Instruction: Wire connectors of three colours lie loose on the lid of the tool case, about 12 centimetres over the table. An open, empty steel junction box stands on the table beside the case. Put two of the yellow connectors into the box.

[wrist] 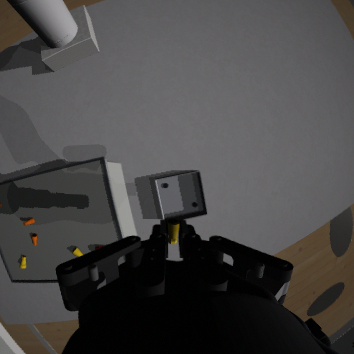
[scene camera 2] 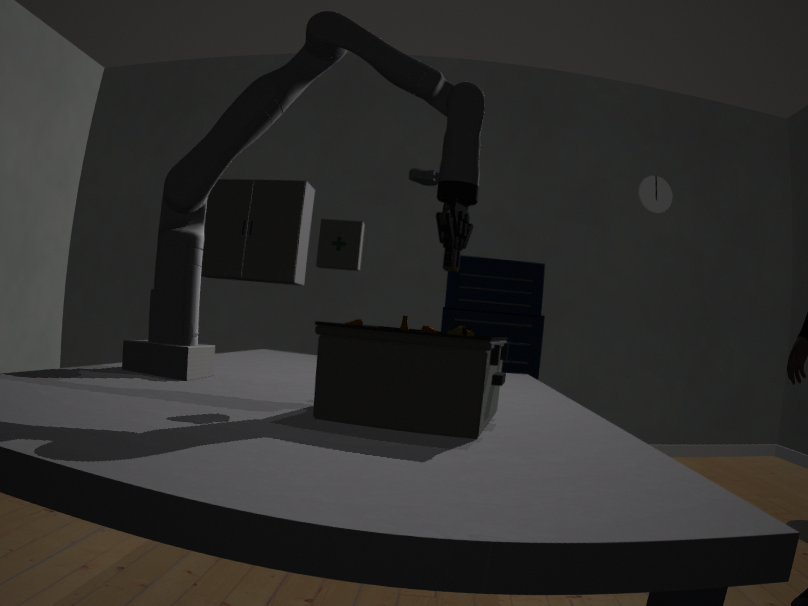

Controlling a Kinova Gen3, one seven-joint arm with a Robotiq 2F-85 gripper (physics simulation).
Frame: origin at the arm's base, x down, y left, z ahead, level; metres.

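Seen in the pictures: gripper, fingertip midpoint: (wrist: 172, 228) (scene camera 2: 450, 270); arm's base, origin of the base link: (wrist: 60, 33) (scene camera 2: 174, 343).
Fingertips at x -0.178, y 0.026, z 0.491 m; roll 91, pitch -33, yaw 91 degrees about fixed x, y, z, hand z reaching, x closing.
Observation:
Pixels of each thing's top centre, then the offset from my fingertips to it. Level surfaces: height alone.
- tool case, middle of its top: (scene camera 2: 428, 331) (wrist: 45, 233) dx +0.109, dy -0.232, dz -0.071 m
- orange connector, middle of its top: (scene camera 2: 405, 315) (wrist: 23, 223) dx +0.091, dy -0.246, dz -0.107 m
- red connector, middle of its top: (wrist: 101, 251) dx +0.097, dy -0.142, dz +0.008 m
- table, its level: dx +0.234 m
My gripper (scene camera 2: 451, 264) (wrist: 172, 228) is shut on a yellow connector (wrist: 173, 233), high above the table. In the wrist view the fingertips lie at the near edge of the open steel junction box (wrist: 146, 198); no connector shows inside it. The box does not show in the scene view. The tool case (scene camera 2: 398, 381) (wrist: 60, 272) has loose connectors on its lid: one yellow connector (wrist: 77, 251), another yellow connector (wrist: 23, 262), an orange connector (scene camera 2: 404, 322) (wrist: 34, 239), another orange connector (wrist: 29, 221) and a red connector (wrist: 98, 247), partly hidden by the gripper.
The tool case stands just left of the box in the wrist view, its lid higher than the table (scene camera 2: 554, 482) (wrist: 250, 125). The robot's base block (scene camera 2: 166, 358) (wrist: 75, 55) stands farther off on the table. A blue cabinet (scene camera 2: 499, 283) stands behind.

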